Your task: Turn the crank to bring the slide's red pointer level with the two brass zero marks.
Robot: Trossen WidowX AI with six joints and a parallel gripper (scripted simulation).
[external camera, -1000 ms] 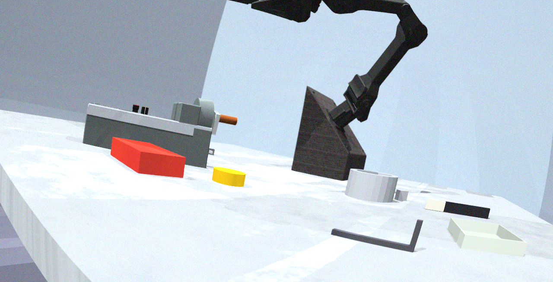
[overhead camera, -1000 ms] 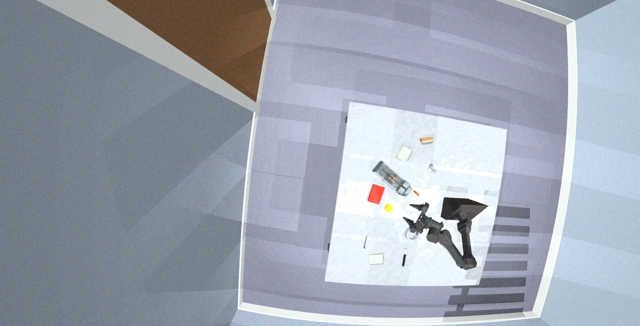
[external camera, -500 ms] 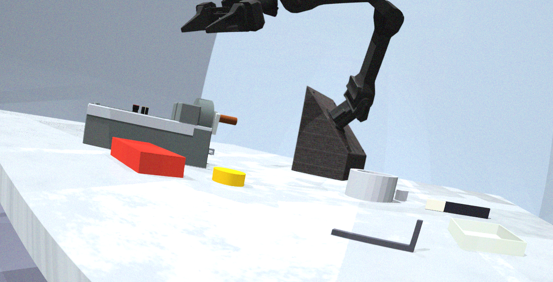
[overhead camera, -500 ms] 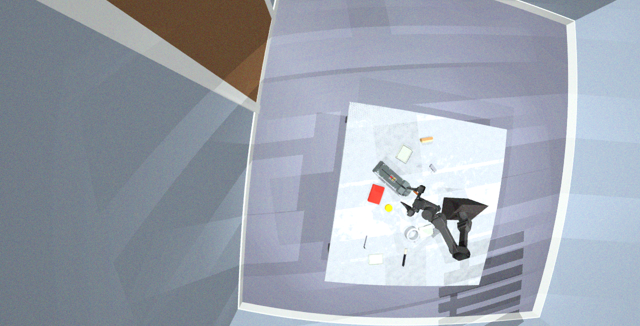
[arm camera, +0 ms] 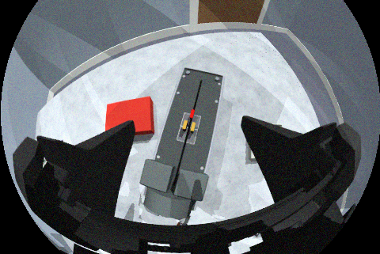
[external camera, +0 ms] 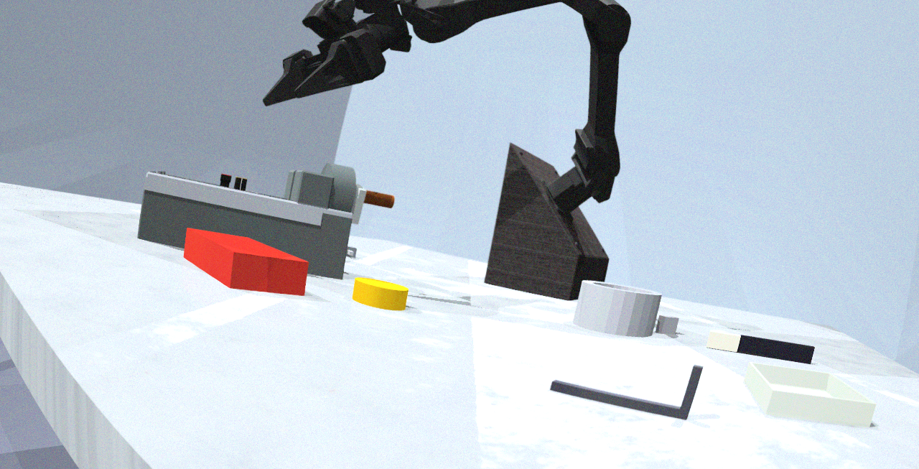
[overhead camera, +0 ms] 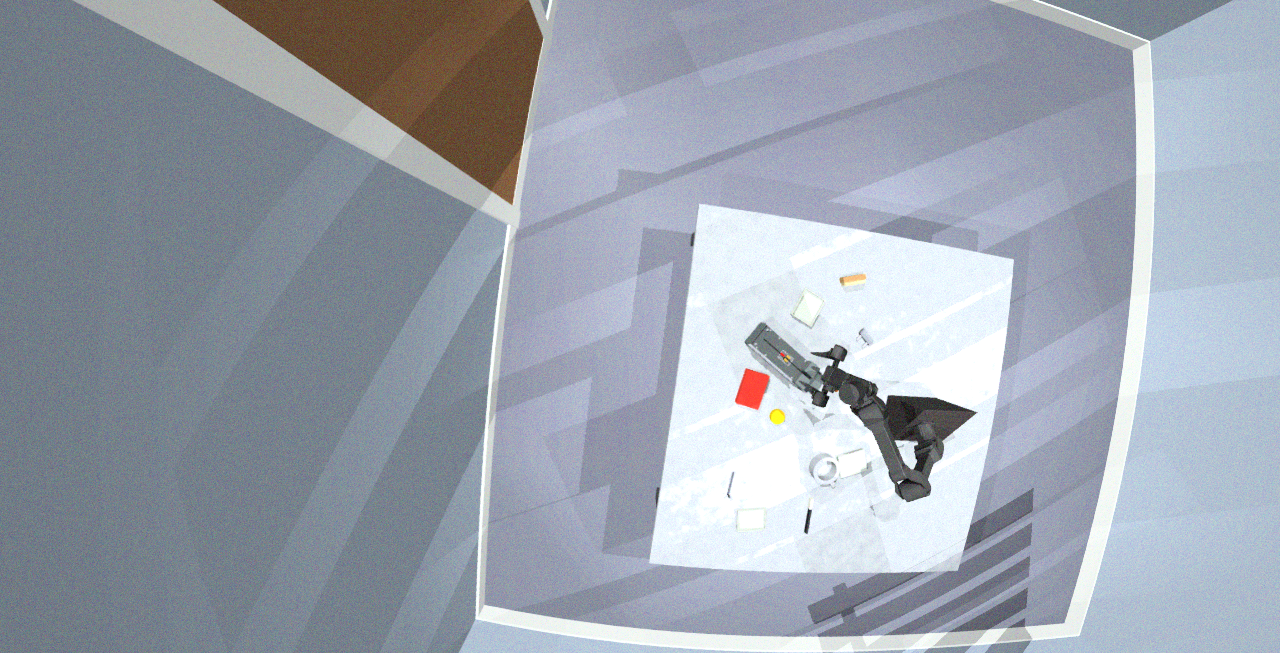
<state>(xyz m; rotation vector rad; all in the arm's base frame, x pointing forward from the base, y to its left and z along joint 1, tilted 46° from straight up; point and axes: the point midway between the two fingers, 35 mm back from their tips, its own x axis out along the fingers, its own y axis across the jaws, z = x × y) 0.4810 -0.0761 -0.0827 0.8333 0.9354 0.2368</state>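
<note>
Now: gripper tip 15 cm past the brown handle, 9 cm above it and 5 cm to the right of it. Also, from my gripper tip: yellow disc: 20 cm to the left, 18 cm below, 2 cm behind; then red pointer: 11 cm below, 5 cm ahead, 1 cm to the right; then black L-shaped bar: 50 cm to the left, 18 cm below, 7 cm ahead.
</note>
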